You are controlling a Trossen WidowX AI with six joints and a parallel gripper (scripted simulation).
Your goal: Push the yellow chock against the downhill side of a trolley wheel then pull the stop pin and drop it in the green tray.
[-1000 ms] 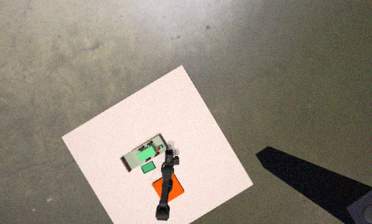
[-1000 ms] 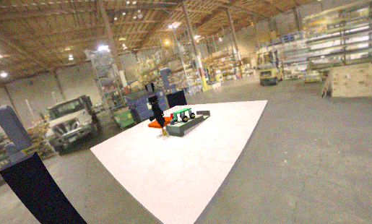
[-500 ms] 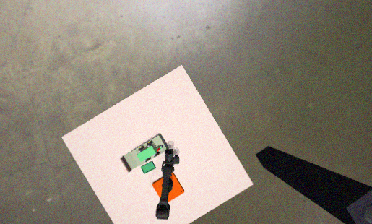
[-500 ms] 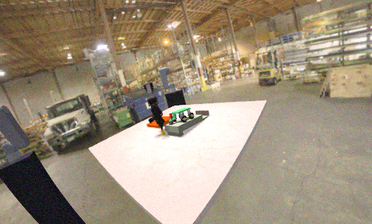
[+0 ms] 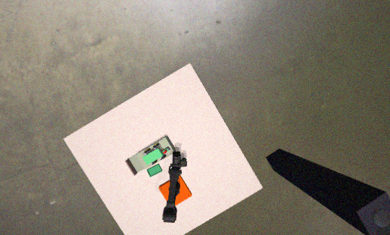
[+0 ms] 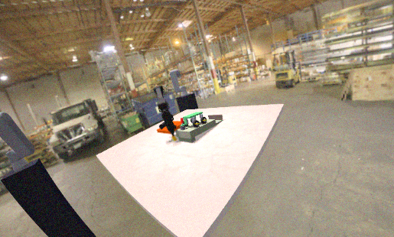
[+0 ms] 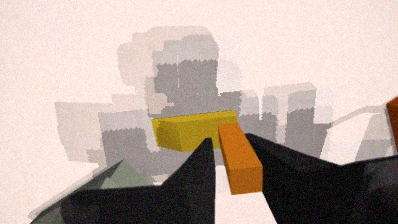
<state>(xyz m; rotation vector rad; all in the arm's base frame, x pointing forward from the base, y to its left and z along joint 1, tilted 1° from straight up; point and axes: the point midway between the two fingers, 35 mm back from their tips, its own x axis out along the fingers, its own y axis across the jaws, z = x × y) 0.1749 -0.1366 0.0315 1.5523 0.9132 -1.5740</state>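
The red-headed stop pin is 130 mm ahead of my gripper tip, 10 mm to the left of it and 100 mm above it. Round my gripper tip: yellow chock: 20 mm ahead, 10 mm to the right, 10 mm below; trolley: 160 mm ahead, 120 mm to the left, 80 mm above; green tray: 30 mm ahead, 230 mm to the left, 40 mm below.
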